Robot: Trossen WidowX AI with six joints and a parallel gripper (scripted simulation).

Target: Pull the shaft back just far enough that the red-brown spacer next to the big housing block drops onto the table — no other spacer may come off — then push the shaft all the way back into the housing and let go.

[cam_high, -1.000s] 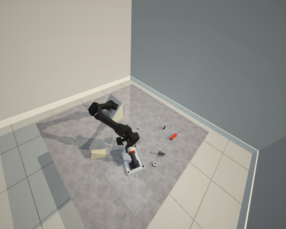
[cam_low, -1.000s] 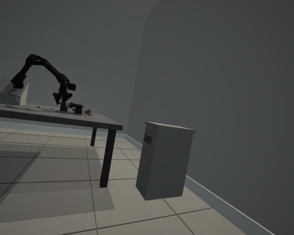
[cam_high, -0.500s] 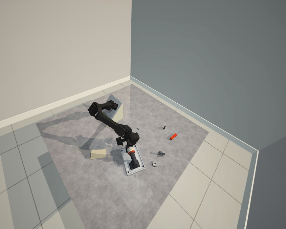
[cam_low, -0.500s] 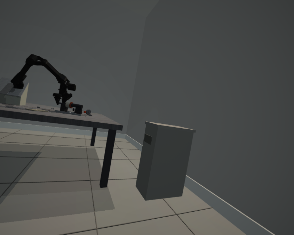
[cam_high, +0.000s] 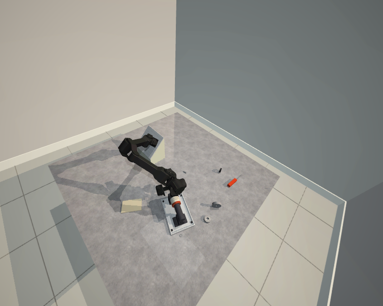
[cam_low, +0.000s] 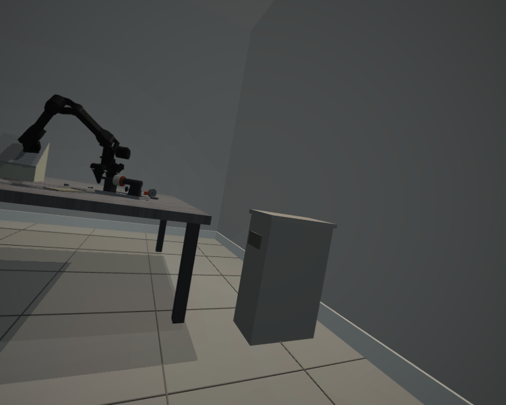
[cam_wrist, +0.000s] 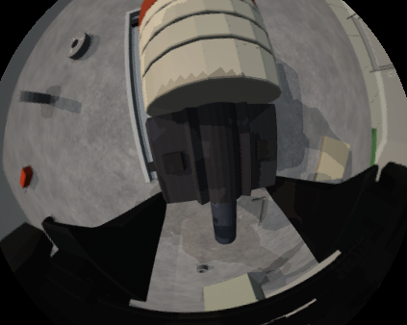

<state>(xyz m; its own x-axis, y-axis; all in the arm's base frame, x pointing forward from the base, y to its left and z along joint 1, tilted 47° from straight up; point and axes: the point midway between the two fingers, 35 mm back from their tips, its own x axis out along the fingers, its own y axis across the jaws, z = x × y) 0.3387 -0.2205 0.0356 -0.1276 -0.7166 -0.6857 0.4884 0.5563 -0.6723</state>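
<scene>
Right now my gripper tip is 6 cm short of the dark shaft, 3 cm to the left of it and 3 cm below it. Round my gripper tip: black piece: 15 cm ahead, 43 cm to the left, 3 cm below; beige card: 15 cm behind, 21 cm to the right, 4 cm below; red-brown spacer: 9 cm ahead, 5 cm to the right, 3 cm above.
</scene>
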